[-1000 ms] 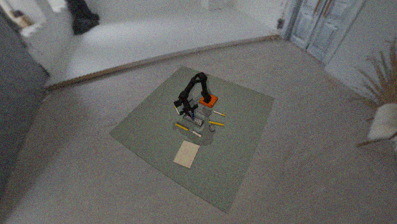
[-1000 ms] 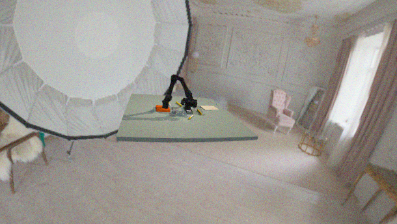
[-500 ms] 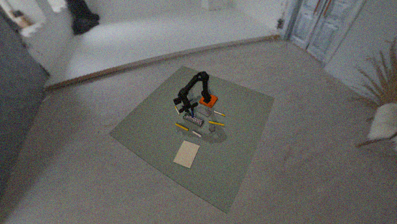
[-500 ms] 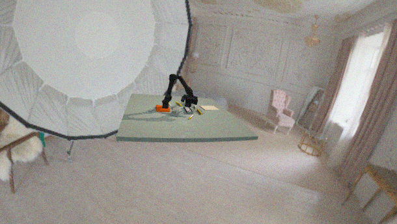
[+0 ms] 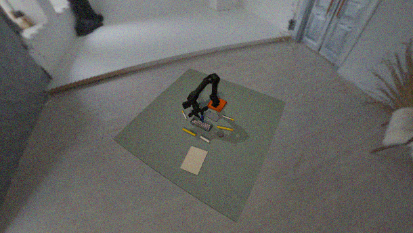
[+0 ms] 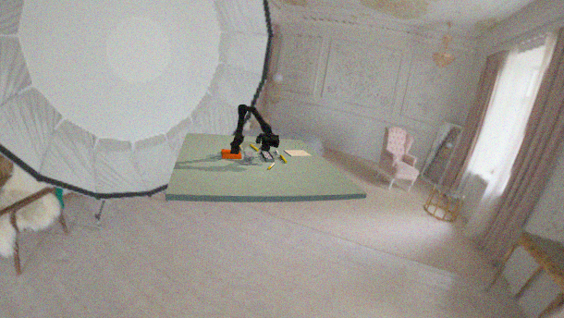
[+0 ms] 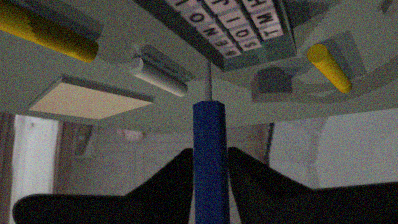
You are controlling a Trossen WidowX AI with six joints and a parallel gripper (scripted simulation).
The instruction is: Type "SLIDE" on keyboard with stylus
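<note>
Right now my gripper tip is 10 cm short of the whitish cylinder, 10 cm to the right of it and 10 cm above it. The rest, counted from my gripper tip: grey block (2 cm behind, 18 cm to the left, 9 cm below); then blue stylus (1 cm below); then grey flat plate (16 cm behind, 1 cm to the right, 10 cm below).
</note>
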